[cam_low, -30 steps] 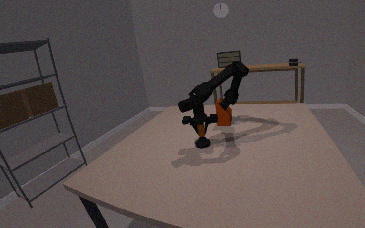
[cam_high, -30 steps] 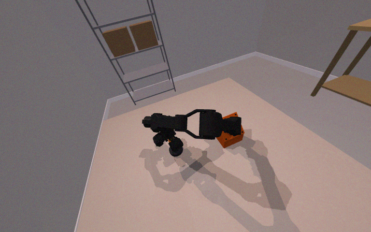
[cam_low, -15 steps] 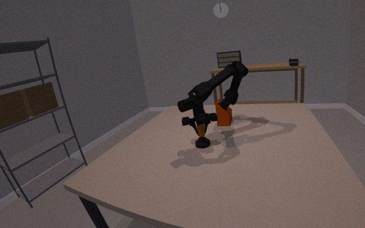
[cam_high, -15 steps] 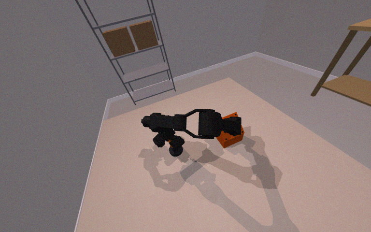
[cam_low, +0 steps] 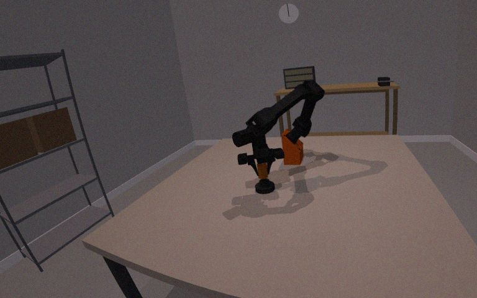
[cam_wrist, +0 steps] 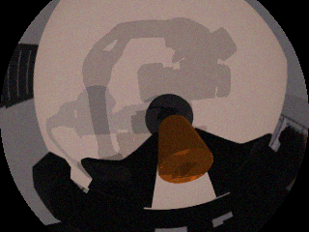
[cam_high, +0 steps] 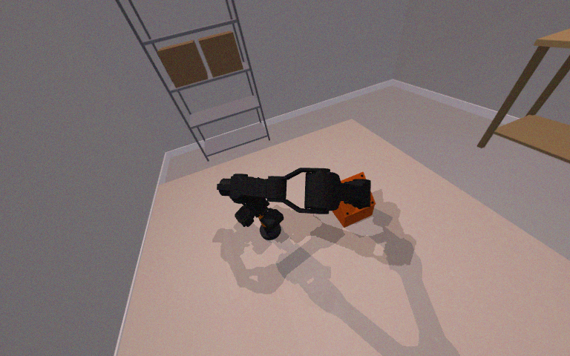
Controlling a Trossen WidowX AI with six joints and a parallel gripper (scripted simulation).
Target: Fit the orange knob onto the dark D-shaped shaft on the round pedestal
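Now: the orange knob 2 cm above my gripper tip. Round my gripper tip: dark round pedestal: 4 cm below.
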